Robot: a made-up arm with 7 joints.
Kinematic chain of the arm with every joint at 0, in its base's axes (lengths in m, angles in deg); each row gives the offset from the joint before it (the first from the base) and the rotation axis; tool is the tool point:
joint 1: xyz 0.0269 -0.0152 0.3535 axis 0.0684 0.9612 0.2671
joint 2: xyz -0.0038 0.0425 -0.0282 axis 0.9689 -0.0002 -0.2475
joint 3: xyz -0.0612 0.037 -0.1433 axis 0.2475 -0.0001 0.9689
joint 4: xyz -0.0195 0.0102 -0.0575 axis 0.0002 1 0
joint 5: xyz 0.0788 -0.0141 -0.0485 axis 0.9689 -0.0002 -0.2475
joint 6: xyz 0.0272 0.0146 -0.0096 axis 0.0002 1 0
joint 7: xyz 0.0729 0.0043 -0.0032 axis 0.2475 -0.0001 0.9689
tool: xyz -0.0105 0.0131 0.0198
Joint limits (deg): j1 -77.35..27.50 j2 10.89..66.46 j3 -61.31..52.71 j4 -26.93..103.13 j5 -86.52..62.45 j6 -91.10..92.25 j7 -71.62..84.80
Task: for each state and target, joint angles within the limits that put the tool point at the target. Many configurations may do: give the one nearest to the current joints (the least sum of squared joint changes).
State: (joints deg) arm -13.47 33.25 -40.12 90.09 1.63 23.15 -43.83
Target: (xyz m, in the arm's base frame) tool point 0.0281 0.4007 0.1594
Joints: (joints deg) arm -10.96 56.57 -40.63 89.34 3.25 10.87 -33.39
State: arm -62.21 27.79 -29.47 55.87 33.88 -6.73 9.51
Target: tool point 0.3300 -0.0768 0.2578
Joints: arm -75.66 10.89 -45.34 30.07 39.14 -13.58 8.16
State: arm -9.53 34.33 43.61 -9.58 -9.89 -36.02 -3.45
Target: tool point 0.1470 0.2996 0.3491
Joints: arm -28.73 55.14 39.84 8.50 -15.84 -19.29 -7.67
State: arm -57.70 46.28 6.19 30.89 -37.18 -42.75 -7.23
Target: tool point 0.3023 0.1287 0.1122
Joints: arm -47.15 10.89 -3.27 45.70 -42.01 -31.09 -7.66
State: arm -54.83 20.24 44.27 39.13 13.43 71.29 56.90
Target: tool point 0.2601 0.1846 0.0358
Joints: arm -47.01 18.67 47.52 57.40 10.49 64.94 60.68
